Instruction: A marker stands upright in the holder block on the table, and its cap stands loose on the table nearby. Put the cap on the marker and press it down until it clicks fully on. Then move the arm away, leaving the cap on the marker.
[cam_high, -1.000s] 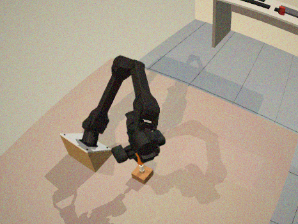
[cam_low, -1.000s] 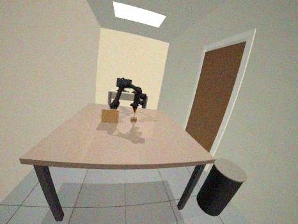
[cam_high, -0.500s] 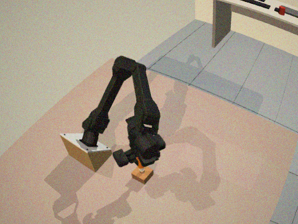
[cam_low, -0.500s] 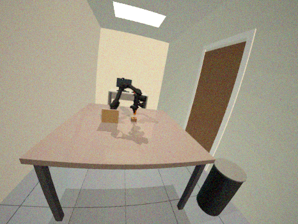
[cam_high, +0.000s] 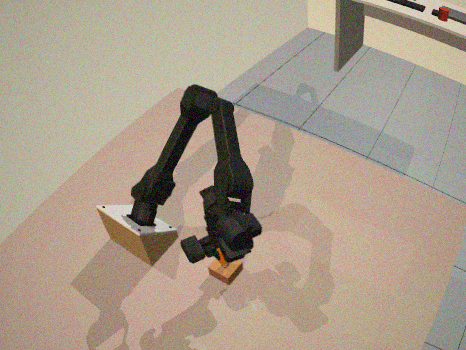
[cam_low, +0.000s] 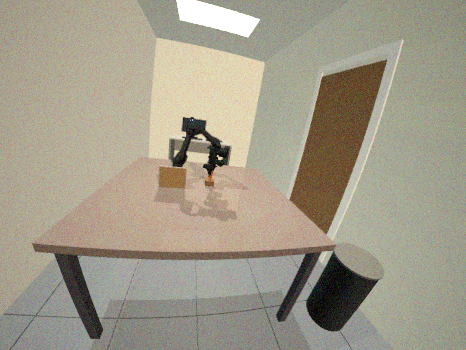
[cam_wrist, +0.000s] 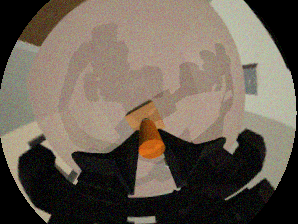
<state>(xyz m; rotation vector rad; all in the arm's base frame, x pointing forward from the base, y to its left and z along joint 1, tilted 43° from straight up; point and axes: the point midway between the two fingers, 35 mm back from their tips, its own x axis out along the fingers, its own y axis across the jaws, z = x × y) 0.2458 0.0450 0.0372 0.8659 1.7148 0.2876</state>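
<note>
Right now the holder block is 6 cm below my gripper tip. Also, from my gripper tip: orange cap: 1 cm above.
</note>
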